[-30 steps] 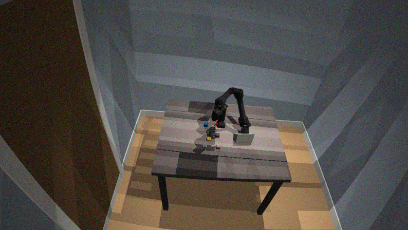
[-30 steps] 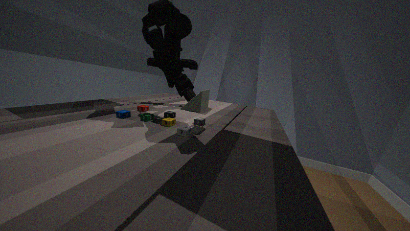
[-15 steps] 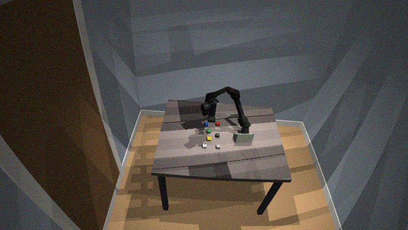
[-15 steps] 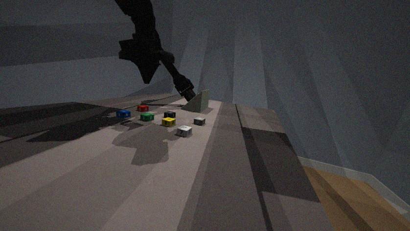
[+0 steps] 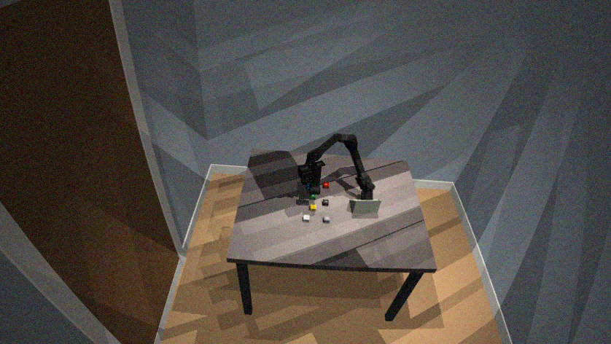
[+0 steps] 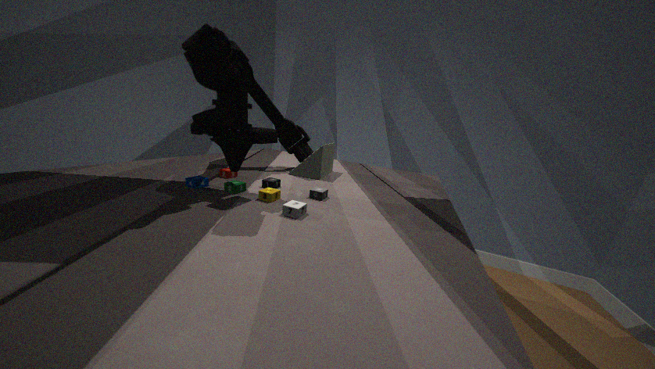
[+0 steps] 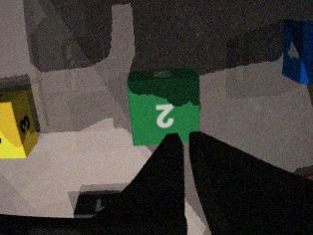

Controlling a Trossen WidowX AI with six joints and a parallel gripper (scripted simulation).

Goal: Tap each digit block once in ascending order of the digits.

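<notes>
The green block lies 3 cm below my gripper tip. From my gripper tip the other things lie so: black block (8 cm behind, 4 cm to the left, 3 cm below); then yellow block (1 cm behind, 9 cm to the left, 3 cm below); then blue block (3 cm ahead, 8 cm to the right, 3 cm below).
</notes>
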